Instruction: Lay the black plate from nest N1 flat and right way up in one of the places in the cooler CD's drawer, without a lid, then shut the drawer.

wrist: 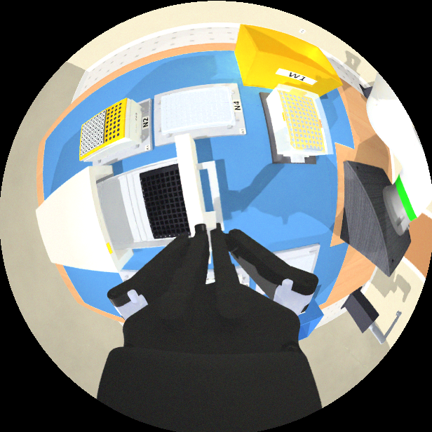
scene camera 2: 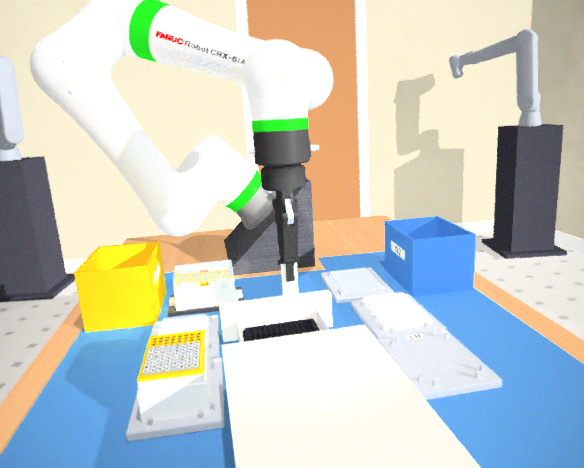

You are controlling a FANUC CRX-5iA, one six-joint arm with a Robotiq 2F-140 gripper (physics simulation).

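Places are measured from the arm's base along level axes (x right, y back, z down), in centimetres.
Pixels of known places: gripper, between the fingertips: (scene camera 2: 290, 297); arm's base, origin of its link: (scene camera 2: 265, 208).
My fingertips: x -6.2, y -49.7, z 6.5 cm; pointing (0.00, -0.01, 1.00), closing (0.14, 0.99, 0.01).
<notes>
Ahead of a thing's pixels: the offset from my fingertips to its middle. "spot": to the spot under its first point.
The black plate {dz +3.9, dx +1.5, dy -7.9 cm} (scene camera 2: 280, 329) (wrist: 164, 202) lies flat, wells up and without a lid, in the front place of the cooler's drawer. The drawer {spot: dz +0.4, dx +7.0, dy -4.4 cm} (scene camera 2: 250, 311) (wrist: 187, 172) stands partly out of the white cooler CD (scene camera 2: 320, 395) (wrist: 70, 220); bare drawer floor shows between plate and body in the wrist view. My gripper (scene camera 2: 290, 286) (wrist: 210, 220) points down, shut and empty, its fingertips at the outer side of the drawer's front panel. Whether they touch it is unclear. Nest N1 {dz +5.0, dx -21.3, dy -15.5 cm} (scene camera 2: 445, 362) shows its bare base and pins at the right in the scene view.
Left of the cooler stand nest N2's yellow-topped tip rack {dz +1.7, dx +16.2, dy -20.4 cm} (scene camera 2: 172, 357) (wrist: 107, 130) and nest N4's pale plate (wrist: 197, 111). Farther back are another rack {spot: dz +0.0, dx +17.3, dy +10.7 cm} (scene camera 2: 204, 282) (wrist: 300, 122) and yellow bin W1 {dz +0.1, dx +34.2, dy +13.3 cm} (scene camera 2: 120, 295) (wrist: 285, 60). A blue bin {dz +0.1, dx -30.4, dy +21.1 cm} (scene camera 2: 435, 260) stands back right.
</notes>
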